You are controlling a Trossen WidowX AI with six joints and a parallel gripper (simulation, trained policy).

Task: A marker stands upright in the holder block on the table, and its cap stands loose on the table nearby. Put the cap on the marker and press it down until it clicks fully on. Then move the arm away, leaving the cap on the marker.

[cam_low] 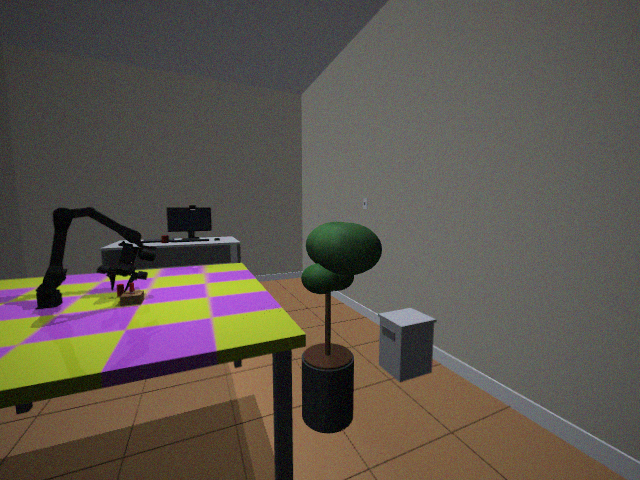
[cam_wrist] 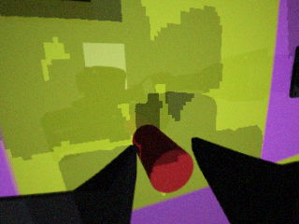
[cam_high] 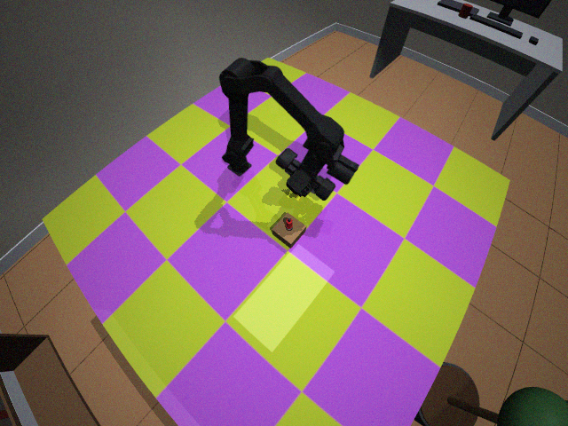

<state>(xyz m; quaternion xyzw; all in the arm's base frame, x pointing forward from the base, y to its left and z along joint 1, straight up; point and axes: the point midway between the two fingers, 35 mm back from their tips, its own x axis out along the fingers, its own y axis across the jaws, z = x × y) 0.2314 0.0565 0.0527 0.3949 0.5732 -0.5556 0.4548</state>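
The brown holder block lies 80 mm ahead of my gripper tip and 140 mm to the right of it. From my gripper tip the other things lie so: red cap (10 mm above).
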